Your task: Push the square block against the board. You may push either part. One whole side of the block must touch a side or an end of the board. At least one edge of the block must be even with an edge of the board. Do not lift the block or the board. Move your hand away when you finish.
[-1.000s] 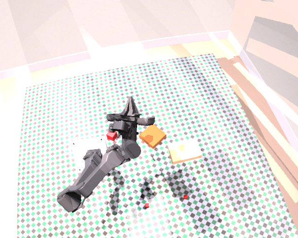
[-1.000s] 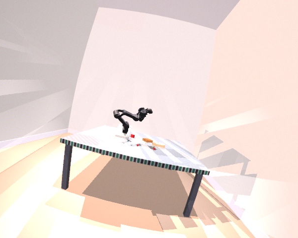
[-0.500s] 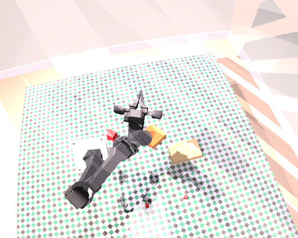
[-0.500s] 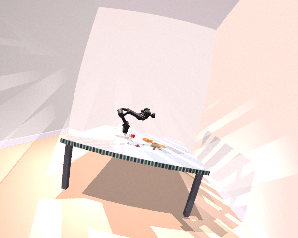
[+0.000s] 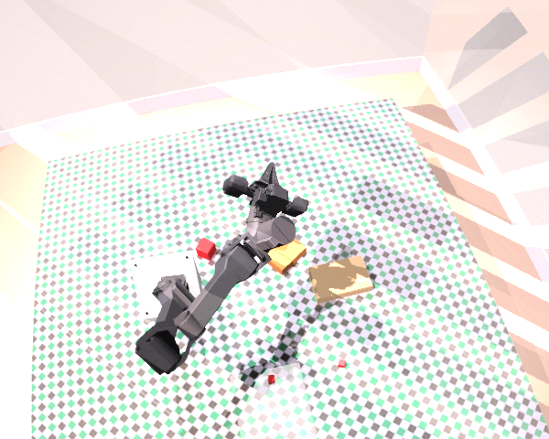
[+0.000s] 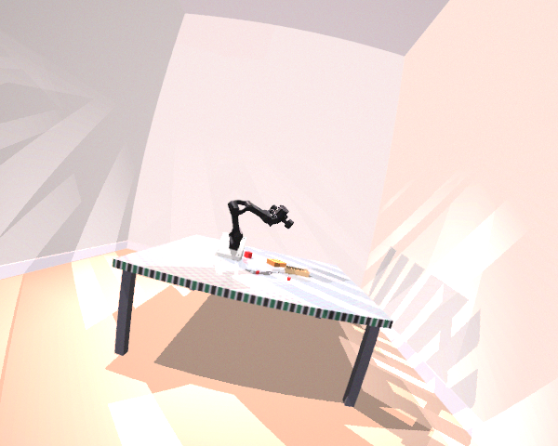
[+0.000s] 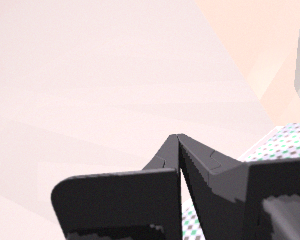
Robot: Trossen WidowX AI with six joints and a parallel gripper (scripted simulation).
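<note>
My gripper tip is now 340 mm above the orange square block, 30 mm to the left of it and 10 mm short of it. Round my gripper tip: red cube: 330 mm below, 200 mm behind, 10 mm to the left; pale tan board: 340 mm below, 150 mm ahead, 140 mm to the right.
</note>
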